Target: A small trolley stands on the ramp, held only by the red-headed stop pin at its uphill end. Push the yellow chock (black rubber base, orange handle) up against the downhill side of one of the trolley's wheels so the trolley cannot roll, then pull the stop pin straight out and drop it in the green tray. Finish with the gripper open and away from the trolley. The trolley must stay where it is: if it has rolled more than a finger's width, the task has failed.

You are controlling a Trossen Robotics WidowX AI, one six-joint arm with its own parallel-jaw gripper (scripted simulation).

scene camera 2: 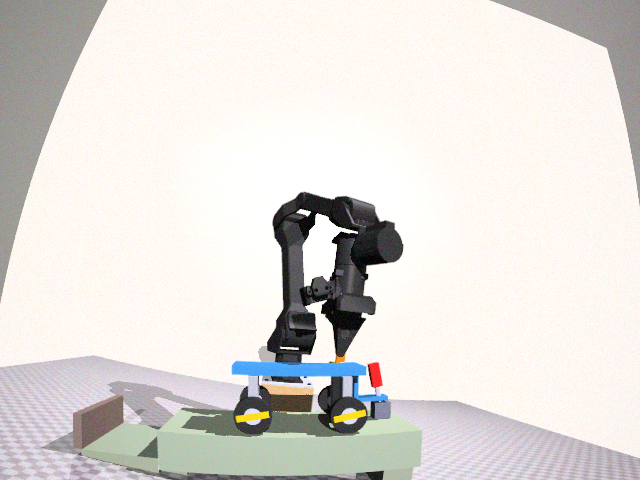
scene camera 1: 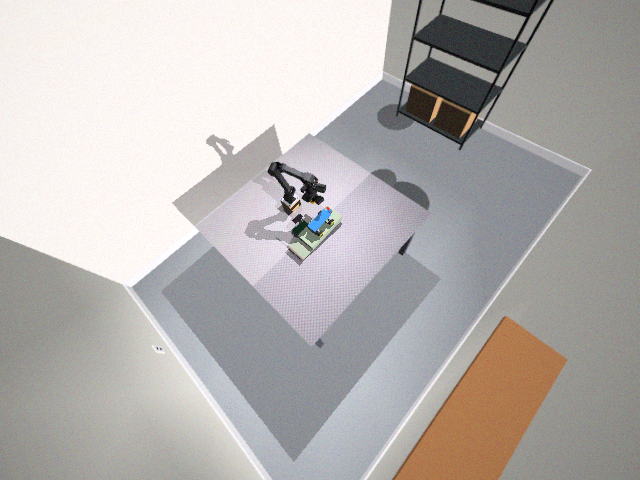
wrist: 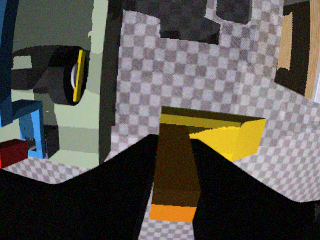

my gripper: holds a yellow chock point(wrist: 176, 189)
